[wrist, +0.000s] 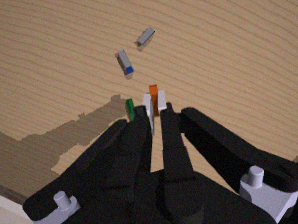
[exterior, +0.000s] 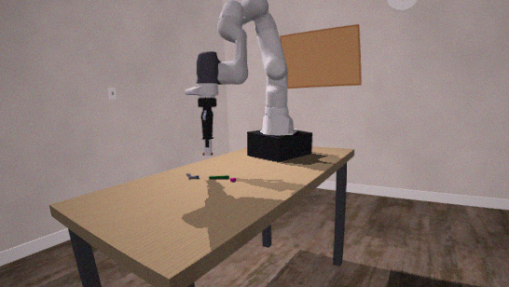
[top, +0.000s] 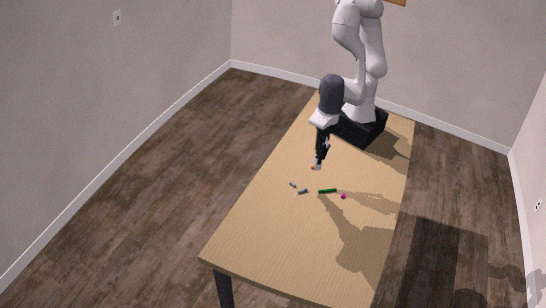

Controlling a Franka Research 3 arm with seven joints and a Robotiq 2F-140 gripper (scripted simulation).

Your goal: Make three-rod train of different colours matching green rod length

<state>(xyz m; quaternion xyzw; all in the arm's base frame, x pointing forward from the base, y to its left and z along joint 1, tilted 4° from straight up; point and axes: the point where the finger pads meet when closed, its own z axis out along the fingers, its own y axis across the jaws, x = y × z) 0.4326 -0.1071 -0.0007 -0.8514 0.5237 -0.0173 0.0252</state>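
Now: the blue rod 6 cm ahead of my hand, 2 cm to the right of it and 11 cm below it. Round my hand: magenta rod 3 cm ahead, 14 cm to the left, 11 cm below; green rod 3 cm ahead, 7 cm to the left, 11 cm below; orange rod 3 cm below.
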